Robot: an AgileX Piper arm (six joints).
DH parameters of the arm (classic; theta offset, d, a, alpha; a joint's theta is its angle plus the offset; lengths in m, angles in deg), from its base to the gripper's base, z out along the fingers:
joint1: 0 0.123 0 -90
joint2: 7.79 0 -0.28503 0
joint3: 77.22 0 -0.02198 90
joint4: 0 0.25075 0 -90
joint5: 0 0 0 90
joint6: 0 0.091 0 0
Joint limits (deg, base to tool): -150..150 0..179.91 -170..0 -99.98..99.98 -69.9..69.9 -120..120
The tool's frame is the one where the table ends.
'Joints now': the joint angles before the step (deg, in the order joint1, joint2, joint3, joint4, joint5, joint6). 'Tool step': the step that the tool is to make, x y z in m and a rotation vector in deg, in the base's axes. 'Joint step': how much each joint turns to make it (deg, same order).
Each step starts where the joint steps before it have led.
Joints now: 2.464, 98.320, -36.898, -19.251, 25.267, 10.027
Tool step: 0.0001, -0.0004, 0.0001, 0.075, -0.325, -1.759
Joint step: -0.009, -0.009, 0.004, -0.567, 0.003, 2.277
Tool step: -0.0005, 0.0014, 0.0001, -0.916, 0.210, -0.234
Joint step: 0.700, 0.014, -0.001, -2.020, 0.677, 2.548
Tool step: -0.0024, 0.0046, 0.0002, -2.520, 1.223, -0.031
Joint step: 2.066, 0.056, -0.013, -4.172, 2.535, 5.148
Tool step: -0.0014, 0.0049, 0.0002, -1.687, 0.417, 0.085
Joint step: 1.823, 0.054, 0.017, -2.703, 1.532, 3.726
